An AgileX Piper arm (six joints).
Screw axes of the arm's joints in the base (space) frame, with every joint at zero. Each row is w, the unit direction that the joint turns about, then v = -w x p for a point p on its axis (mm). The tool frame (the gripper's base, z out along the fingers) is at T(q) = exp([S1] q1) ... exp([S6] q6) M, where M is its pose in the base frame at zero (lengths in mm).
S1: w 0 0 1 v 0 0 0
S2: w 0 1 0 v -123 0 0
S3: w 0 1 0 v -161.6 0 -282.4
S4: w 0.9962 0 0.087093 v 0 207.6 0
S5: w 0 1 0 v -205.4 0 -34.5
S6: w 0.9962 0 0.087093 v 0 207.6 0
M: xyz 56.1 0 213.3 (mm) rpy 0 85.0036 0 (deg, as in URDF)
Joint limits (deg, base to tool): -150..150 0..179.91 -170..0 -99.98..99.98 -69.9..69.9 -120..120
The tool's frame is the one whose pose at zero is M.
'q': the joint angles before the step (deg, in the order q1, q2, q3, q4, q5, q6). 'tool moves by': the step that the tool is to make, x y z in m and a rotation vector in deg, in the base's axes. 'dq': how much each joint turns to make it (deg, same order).
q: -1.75 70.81 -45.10 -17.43 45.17 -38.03
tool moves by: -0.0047 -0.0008 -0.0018 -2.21 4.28 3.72
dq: 0.01 0.00 -0.01 0.05 3.24 -5.19
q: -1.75 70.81 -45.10 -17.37 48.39 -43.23
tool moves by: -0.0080 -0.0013 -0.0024 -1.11 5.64 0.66
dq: -0.01 -0.01 0.00 0.05 5.31 -2.36
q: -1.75 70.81 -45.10 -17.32 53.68 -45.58
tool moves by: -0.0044 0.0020 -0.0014 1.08 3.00 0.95
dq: 0.00 -0.08 0.01 2.03 2.63 -2.51
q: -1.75 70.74 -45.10 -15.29 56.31 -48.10
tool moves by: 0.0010 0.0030 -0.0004 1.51 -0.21 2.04
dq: -0.01 0.00 -0.01 2.28 -0.75 -2.83
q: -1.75 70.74 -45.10 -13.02 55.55 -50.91
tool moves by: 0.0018 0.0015 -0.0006 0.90 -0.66 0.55
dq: -0.02 0.18 0.01 1.12 -0.98 -0.81
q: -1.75 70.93 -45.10 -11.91 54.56 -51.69
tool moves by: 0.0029 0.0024 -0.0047 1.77 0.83 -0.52
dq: 0.01 1.18 0.01 1.88 -0.33 -0.10
